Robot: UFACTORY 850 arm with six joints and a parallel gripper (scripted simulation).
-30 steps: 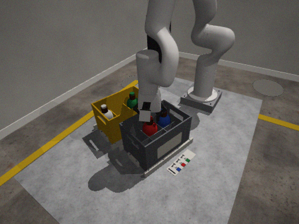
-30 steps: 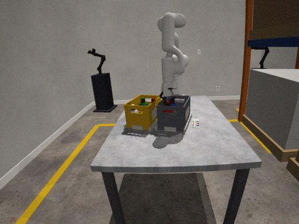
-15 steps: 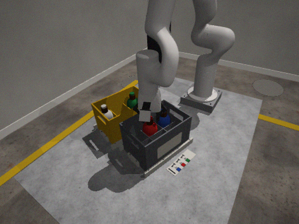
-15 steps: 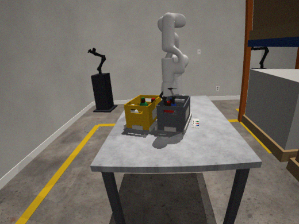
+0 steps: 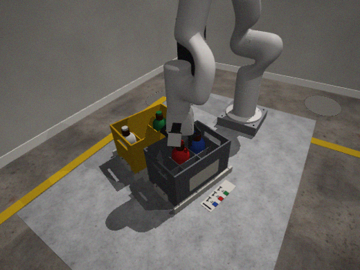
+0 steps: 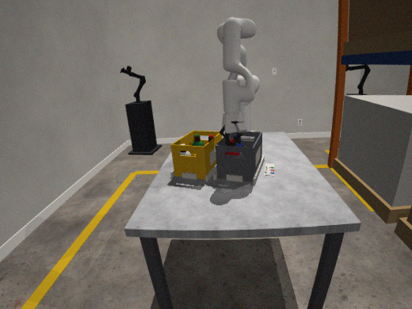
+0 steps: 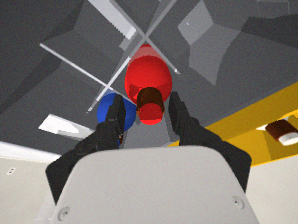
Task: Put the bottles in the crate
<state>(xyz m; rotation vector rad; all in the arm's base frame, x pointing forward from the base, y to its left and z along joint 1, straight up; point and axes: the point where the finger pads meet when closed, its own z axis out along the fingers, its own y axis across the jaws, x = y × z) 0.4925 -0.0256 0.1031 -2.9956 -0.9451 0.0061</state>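
Now: the green-label bottle 10 cm behind my hand, 22 cm to the right of it and 7 cm below it. Round my hand: grey crate: 1 cm ahead, 4 cm to the left, 7 cm below; then blue-label bottle: 9 cm behind, 1 cm to the left, 7 cm below; then red bottle: 7 cm below.
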